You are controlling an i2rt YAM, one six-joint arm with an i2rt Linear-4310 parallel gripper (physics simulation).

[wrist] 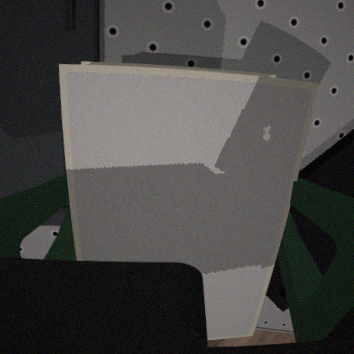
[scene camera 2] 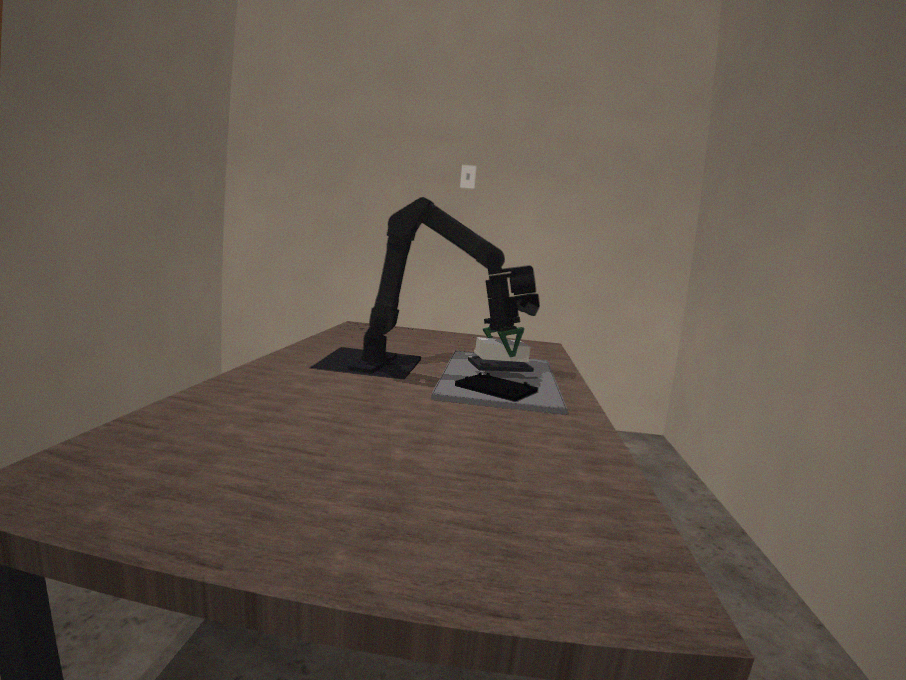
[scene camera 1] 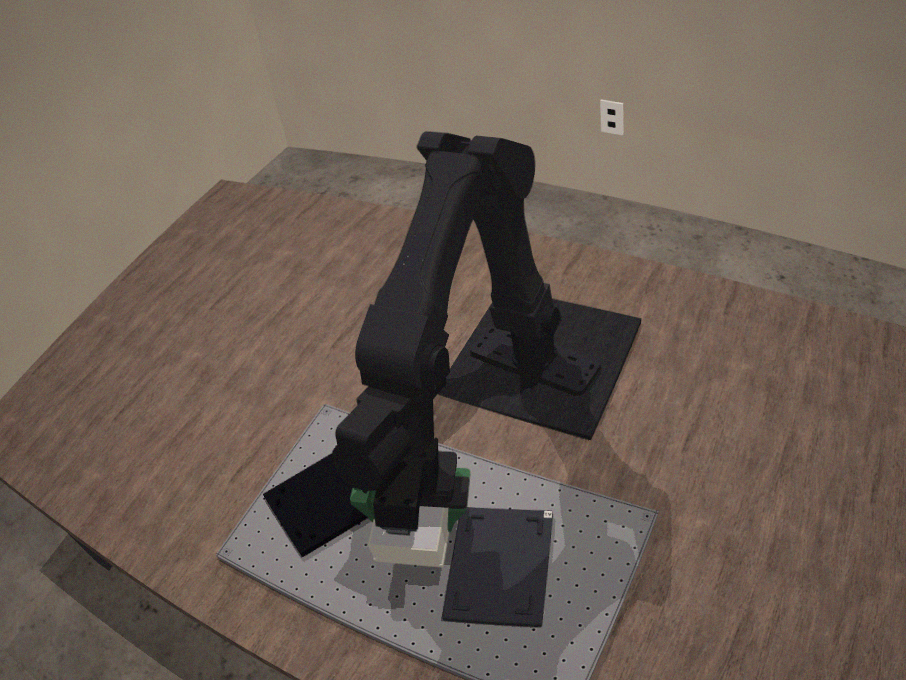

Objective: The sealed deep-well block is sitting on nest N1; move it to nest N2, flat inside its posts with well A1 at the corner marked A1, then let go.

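Frame: origin at the arm's base, x ahead, y left, z up, level; metres.
Where they show: gripper, fingertip midpoint: point(wrist: 177, 177) point(scene camera 2: 505, 354); arm's base, origin of the base link: point(scene camera 2: 373, 362) point(scene camera 1: 535, 360).
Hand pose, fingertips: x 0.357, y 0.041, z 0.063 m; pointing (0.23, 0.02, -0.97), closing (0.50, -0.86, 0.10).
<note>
Each offset is from my fingertips to the centre of the thing. Level surfaces: height alone.
The pale deep-well block @[0.012 m back, 0.005 m right, 0.014 m up] point(scene camera 1: 408, 550) point(scene camera 2: 490, 349) point(wrist: 150, 125) hangs roughly level above the board, between the two nests. My gripper point(scene camera 1: 411, 523) point(scene camera 2: 510, 352) point(wrist: 177, 177) is shut on it, with a green finger on each side. Nest N1 @[0.026 m back, 0.104 m left, 0.047 m down] point(scene camera 1: 497, 563) point(scene camera 2: 499, 363) point(wrist: 45, 80), a dark grey plate with corner posts and a small white tag, is bare on the right in scene view 1. Nest N2 @[0.004 m ahead, 0.152 m right, 0.045 m down] point(scene camera 1: 314, 512) point(scene camera 2: 493, 386) point(wrist: 339, 162), a black plate turned at an angle, is on the left, partly hidden by the arm. The A1 marks cannot be read.
Both nests lie on a grey perforated board point(scene camera 1: 611, 567) point(scene camera 2: 545, 401) point(wrist: 175, 27) on the wooden table @[0.069 m down] point(scene camera 1: 182, 307) point(scene camera 2: 351, 497). The arm stands on a black base mat point(scene camera 1: 607, 344) point(scene camera 2: 332, 360) behind the board. Nest N1's edge is close beside the raised block.
</note>
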